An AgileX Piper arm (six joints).
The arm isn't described. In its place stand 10 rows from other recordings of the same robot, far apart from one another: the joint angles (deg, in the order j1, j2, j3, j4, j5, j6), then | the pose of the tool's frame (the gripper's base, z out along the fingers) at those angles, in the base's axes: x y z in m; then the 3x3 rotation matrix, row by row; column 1 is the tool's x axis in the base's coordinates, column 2 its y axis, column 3 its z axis.
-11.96 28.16 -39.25 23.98 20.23 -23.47 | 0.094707, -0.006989, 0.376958; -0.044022, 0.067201, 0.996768; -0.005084, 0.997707, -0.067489; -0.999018, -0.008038, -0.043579
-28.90 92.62 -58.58 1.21 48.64 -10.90 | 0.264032, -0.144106, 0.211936; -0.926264, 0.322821, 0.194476; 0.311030, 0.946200, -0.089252; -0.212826, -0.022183, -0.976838
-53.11 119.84 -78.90 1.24 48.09 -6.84 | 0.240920, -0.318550, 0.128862; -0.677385, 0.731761, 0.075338; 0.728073, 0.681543, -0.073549; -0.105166, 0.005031, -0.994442
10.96 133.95 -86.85 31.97 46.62 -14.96 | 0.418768, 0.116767, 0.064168; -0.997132, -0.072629, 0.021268; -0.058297, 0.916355, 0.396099; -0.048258, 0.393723, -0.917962
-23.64 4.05 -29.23 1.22 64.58 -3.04 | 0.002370, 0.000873, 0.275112; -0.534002, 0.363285, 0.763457; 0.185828, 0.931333, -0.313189; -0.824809, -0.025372, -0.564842
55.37 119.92 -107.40 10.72 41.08 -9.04 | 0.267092, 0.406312, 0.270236; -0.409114, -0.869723, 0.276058; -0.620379, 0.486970, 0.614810; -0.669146, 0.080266, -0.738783
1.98 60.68 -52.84 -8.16 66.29 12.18 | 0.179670, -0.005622, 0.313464; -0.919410, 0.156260, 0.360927; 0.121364, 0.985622, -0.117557; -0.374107, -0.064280, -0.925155
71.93 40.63 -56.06 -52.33 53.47 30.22 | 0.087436, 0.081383, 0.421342; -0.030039, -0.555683, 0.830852; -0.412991, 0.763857, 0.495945; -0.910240, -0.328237, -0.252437
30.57 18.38 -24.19 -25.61 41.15 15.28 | 0.068091, 0.010159, 0.277107; -0.373905, -0.300949, 0.877283; -0.309507, 0.932156, 0.187858; -0.874300, -0.201284, -0.441684
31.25 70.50 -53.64 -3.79 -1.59 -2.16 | 0.240646, 0.146223, 0.355824; -0.097779, -0.533320, 0.840243; -0.180557, 0.839784, 0.512017; -0.978692, -0.101647, -0.178408
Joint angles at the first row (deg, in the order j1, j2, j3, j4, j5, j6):
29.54, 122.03, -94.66, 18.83, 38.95, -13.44
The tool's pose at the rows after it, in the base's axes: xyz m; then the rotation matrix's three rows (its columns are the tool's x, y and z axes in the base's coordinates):
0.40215, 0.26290, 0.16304; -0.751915, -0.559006, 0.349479; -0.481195, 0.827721, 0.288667; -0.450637, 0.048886, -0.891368
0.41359, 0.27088, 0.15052; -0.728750, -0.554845, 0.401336; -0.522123, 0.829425, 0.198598; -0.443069, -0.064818, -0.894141
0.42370, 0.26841, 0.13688; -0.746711, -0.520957, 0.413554; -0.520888, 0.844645, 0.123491; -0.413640, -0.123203, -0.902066
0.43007, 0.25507, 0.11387; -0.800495, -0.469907, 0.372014; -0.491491, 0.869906, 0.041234; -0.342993, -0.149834, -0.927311
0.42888, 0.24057, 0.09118; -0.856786, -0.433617, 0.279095; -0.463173, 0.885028, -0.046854; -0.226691, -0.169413, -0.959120
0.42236, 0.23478, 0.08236; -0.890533, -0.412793, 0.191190; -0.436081, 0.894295, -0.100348; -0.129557, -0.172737, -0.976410
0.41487, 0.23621, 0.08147; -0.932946, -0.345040, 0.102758; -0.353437, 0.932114, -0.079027; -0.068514, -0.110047, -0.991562
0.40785, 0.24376, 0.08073; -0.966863, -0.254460, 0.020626; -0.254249, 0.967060, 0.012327; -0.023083, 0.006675, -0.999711
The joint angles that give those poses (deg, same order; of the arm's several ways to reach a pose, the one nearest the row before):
32.58, 127.09, -98.35, 4.96, 39.58, -3.86
33.84, 131.12, -102.95, -5.17, 40.54, 2.33
33.67, 134.32, -105.99, -10.77, 42.60, 6.84
32.39, 137.21, -106.68, -13.37, 45.32, 10.29
31.25, 139.62, -106.68, -13.90, 50.30, 11.81
31.06, 140.50, -106.68, -12.97, 55.33, 12.48
30.97, 140.50, -106.80, -8.11, 58.81, 14.49
30.87, 140.50, -106.80, 0.00, 59.92, 16.13

